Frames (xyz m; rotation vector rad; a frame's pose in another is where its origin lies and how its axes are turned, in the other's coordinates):
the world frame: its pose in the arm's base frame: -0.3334 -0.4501 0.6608 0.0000 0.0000 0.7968
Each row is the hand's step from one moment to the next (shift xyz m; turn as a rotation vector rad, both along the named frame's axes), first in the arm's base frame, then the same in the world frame.
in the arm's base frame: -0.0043 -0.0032 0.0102 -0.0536 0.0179 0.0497
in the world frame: -0.0053 0.0008 0.0102 -0.0247 0.0508 0.0497
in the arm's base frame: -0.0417 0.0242 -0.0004 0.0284 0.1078 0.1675
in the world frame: -0.0118 0.0467 -0.0004 0.0969 0.0550 0.1675
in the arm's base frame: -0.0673 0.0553 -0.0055 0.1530 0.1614 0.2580
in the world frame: -0.0075 0.0868 -0.0055 0.2224 0.0034 0.2580
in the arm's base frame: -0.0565 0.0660 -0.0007 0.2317 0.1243 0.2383
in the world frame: 0.0077 0.0865 -0.0007 0.2508 -0.0788 0.2383
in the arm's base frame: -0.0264 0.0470 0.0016 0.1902 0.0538 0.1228
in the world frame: 0.0152 0.0517 0.0016 0.1714 -0.0984 0.1228
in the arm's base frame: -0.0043 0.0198 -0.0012 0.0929 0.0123 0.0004
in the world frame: 0.0112 0.0169 -0.0012 0.0737 -0.0578 0.0004
